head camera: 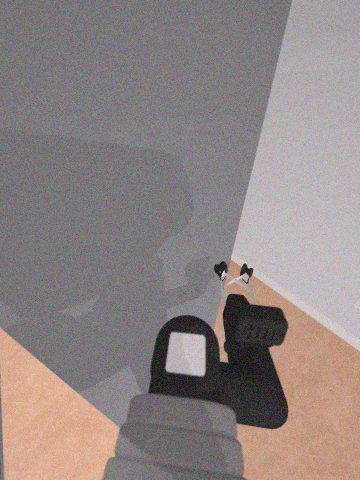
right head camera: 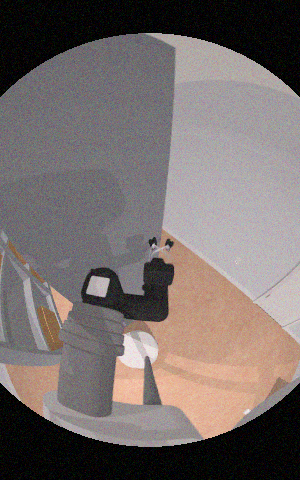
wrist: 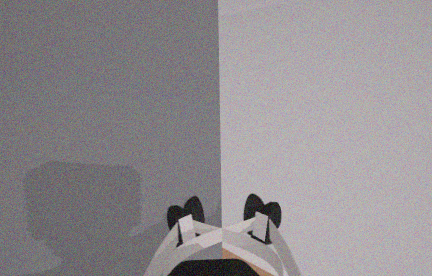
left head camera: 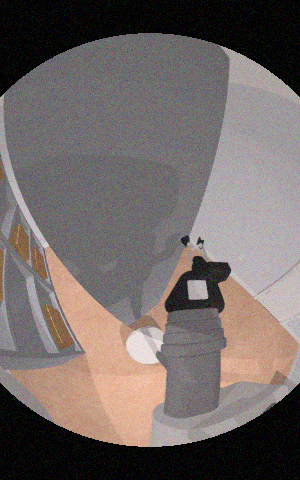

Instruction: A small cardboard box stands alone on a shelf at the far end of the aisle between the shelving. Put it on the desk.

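Pixels of known places: gripper, fingertip midpoint: [head camera: 232,265] [right head camera: 160,239] [wrist: 224,211] [left head camera: 191,237]; robot's base at its link origin: [right head camera: 137,348] [left head camera: 146,343].
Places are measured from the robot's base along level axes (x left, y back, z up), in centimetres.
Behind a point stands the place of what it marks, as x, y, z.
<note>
My gripper [head camera: 233,271] {-11.0, -46.5, 115.7} [left head camera: 193,241] {-11.0, -46.5, 115.7} [right head camera: 161,243] {-11.0, -46.5, 115.7} [wrist: 224,211] {-11.0, -46.5, 115.7} is open, with its two dark fingertips apart and no object between them. It is in front of the edge of a tall grey shelving panel [head camera: 125,75] {7.3, -32.7, 153.7} [left head camera: 115,110] {12.7, -27.5, 155.8} [right head camera: 100,115] {3.7, -36.2, 158.1} [wrist: 110,90] {-3.1, -42.6, 127.3}, with a pale wall to the right. The small cardboard box standing alone on a shelf cannot be made out in these views. The desk cannot be made out either.
A grey shelf unit [left head camera: 49,336] {80.2, 10.6, 50.6} with several brown boxes stands at the left of the left head view. The pale wall [head camera: 310,150] {-71.6, -149.3, 123.2} [left head camera: 250,175] {-93.2, -126.6, 136.0} [right head camera: 225,175] {-81.6, -138.8, 126.2} [wrist: 325,125] {-70.8, -150.2, 101.5} is on the right. A white round object [left head camera: 143,346] {3.4, 1.7, 18.6} [right head camera: 140,351] {-4.0, 1.8, 18.7} is beside the arm, low down.
</note>
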